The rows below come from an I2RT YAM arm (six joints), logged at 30 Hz.
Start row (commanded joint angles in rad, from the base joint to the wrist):
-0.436, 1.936, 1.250, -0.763, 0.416, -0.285
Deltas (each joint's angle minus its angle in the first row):
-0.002, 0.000, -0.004, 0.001, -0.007, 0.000
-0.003, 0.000, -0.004, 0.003, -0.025, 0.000
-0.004, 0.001, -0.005, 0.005, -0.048, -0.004
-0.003, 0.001, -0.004, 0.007, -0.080, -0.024
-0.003, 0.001, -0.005, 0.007, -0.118, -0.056
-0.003, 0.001, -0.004, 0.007, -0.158, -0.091
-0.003, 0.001, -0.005, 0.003, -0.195, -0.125
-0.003, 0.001, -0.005, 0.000, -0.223, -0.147
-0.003, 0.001, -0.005, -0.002, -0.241, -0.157
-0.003, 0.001, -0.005, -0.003, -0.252, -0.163
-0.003, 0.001, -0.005, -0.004, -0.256, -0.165
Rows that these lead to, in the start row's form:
-0.438, 1.936, 1.246, -0.762, 0.409, -0.285
-0.439, 1.936, 1.246, -0.760, 0.391, -0.285
-0.440, 1.937, 1.245, -0.758, 0.368, -0.289
-0.439, 1.937, 1.246, -0.756, 0.336, -0.309
-0.439, 1.937, 1.245, -0.756, 0.298, -0.341
-0.439, 1.937, 1.246, -0.756, 0.258, -0.376
-0.439, 1.937, 1.245, -0.760, 0.221, -0.410
-0.439, 1.937, 1.245, -0.763, 0.193, -0.432
-0.439, 1.937, 1.245, -0.765, 0.175, -0.442
-0.439, 1.937, 1.245, -0.766, 0.164, -0.448
-0.439, 1.937, 1.245, -0.767, 0.160, -0.450

